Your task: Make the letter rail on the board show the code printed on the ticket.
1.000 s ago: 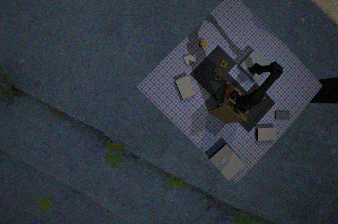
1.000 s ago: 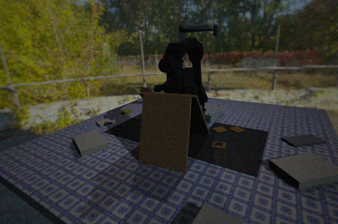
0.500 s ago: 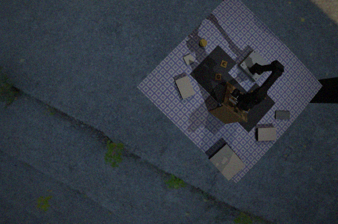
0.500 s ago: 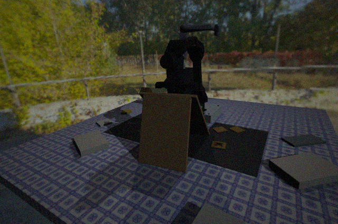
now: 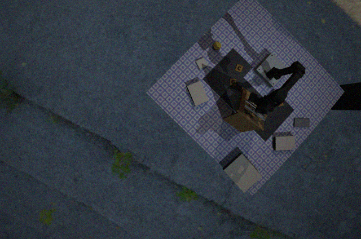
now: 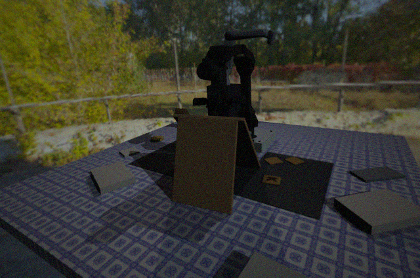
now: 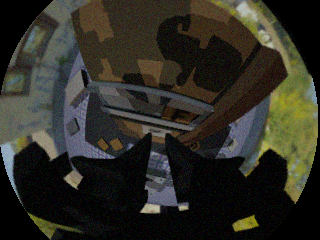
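Now: gripper tip 4 cm short of the letter tile marked f, 3 cm above it and 2 cm to the left of it. Round my gripper tip: letter tile marked g 22 cm to the right, 20 cm below, 4 cm behind; then brown letter board 10 cm below, 4 cm ahead, 3 cm to the left; then dark mat 20 cm below, 12 cm behind, 5 cm to the right.
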